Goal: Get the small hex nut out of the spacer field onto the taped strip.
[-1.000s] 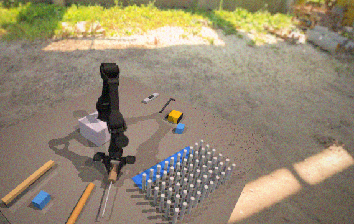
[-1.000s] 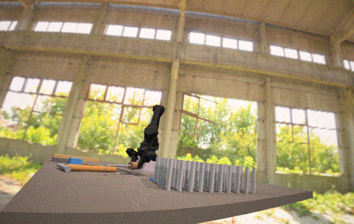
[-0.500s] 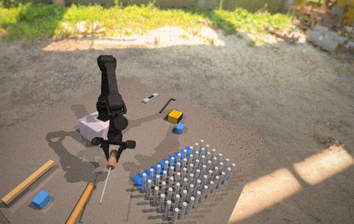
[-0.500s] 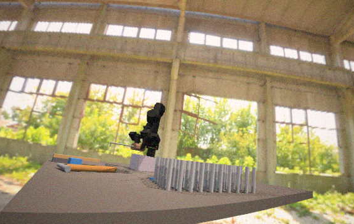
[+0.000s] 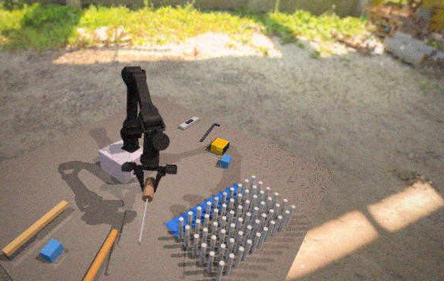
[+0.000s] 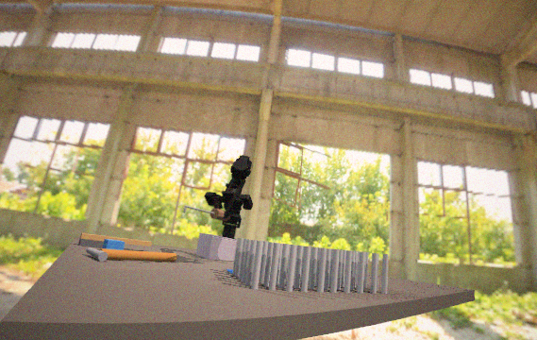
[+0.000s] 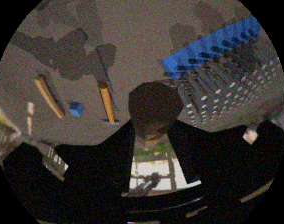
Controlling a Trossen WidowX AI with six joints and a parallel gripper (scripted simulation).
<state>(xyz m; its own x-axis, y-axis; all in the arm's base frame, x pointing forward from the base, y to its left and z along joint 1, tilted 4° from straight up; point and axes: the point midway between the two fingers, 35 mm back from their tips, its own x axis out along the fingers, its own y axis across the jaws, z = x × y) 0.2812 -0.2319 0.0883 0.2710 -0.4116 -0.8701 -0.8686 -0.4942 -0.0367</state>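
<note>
Now: the blue taped strip 20 cm to the left of my gripper tip, 17 cm below it and 16 cm ahead of it. The rest, counted from my gripper tip: yellow block 61 cm to the left, 15 cm below, 1 cm ahead.
</note>
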